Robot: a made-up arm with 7 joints. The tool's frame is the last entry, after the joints.
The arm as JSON. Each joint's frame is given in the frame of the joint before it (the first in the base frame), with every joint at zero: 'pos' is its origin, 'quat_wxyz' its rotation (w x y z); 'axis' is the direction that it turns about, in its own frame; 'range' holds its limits. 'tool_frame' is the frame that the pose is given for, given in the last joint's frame.
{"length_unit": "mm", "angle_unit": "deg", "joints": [
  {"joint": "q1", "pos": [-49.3, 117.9, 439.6], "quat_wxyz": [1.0, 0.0, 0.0, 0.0], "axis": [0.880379, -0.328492, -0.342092], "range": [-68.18, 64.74]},
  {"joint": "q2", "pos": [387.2, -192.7, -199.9], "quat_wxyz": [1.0, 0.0, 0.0, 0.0], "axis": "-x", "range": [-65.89, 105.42]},
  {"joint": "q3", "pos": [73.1, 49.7, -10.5], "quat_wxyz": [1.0, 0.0, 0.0, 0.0], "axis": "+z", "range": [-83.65, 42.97]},
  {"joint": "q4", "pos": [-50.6, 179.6, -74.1], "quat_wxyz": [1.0, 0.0, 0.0, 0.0], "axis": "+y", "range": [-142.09, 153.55]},
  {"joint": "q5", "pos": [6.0, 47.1, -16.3], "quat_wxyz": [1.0, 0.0, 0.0, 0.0], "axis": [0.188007, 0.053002, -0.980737], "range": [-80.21, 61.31]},
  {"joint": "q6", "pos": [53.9, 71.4, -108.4], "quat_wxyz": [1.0, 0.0, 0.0, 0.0], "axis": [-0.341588, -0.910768, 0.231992], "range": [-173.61, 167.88]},
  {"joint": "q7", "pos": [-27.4, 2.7, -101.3], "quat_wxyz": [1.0, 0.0, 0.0, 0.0], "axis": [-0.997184, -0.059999, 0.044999], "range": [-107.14, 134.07]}
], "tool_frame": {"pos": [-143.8, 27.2, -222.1], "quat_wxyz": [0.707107, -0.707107, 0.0, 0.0]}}
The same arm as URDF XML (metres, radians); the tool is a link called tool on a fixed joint. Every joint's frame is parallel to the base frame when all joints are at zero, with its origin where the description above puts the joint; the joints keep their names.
<robot name="arm">
<joint name="tool_joint" type="fixed"><parent link="link7"/><child link="tool"/><origin xyz="-0.1438 0.0272 -0.2221" rpy="-1.5708 0.0000 0.0000"/></joint>
<joint name="q7" type="revolute"><parent link="link6"/><child link="link7"/><origin xyz="-0.0274 0.0027 -0.1013"/><axis xyz="-0.997184 -0.059999 0.044999"/><limit lower="-1.8699" upper="2.3400"/></joint>
<joint name="q6" type="revolute"><parent link="link5"/><child link="link6"/><origin xyz="0.0539 0.0714 -0.1084"/><axis xyz="-0.341588 -0.910768 0.231992"/><limit lower="-3.0301" upper="2.9301"/></joint>
<joint name="q5" type="revolute"><parent link="link4"/><child link="link5"/><origin xyz="0.0060 0.0471 -0.0163"/><axis xyz="0.188007 0.053002 -0.980737"/><limit lower="-1.3999" upper="1.0701"/></joint>
<joint name="q4" type="revolute"><parent link="link3"/><child link="link4"/><origin xyz="-0.0506 0.1796 -0.0741"/><axis xyz="0 1 0"/><limit lower="-2.4799" upper="2.6800"/></joint>
<joint name="q3" type="revolute"><parent link="link2"/><child link="link3"/><origin xyz="0.0731 0.0497 -0.0105"/><axis xyz="0 0 1"/><limit lower="-1.4600" upper="0.7500"/></joint>
<joint name="q2" type="revolute"><parent link="link1"/><child link="link2"/><origin xyz="0.3872 -0.1927 -0.1999"/><axis xyz="-1 0 0"/><limit lower="-1.1500" upper="1.8399"/></joint>
<joint name="q1" type="revolute"><parent link="base"/><child link="link1"/><origin xyz="-0.0493 0.1179 0.4396"/><axis xyz="0.880379 -0.328492 -0.342092"/><limit lower="-1.1900" upper="1.1299"/></joint>
<link name="base"/>
<link name="link1"/>
<link name="link2"/>
<link name="link3"/>
<link name="link4"/>
<link name="link5"/>
<link name="link6"/>
<link name="link7"/>
<link name="tool"/>
</robot>

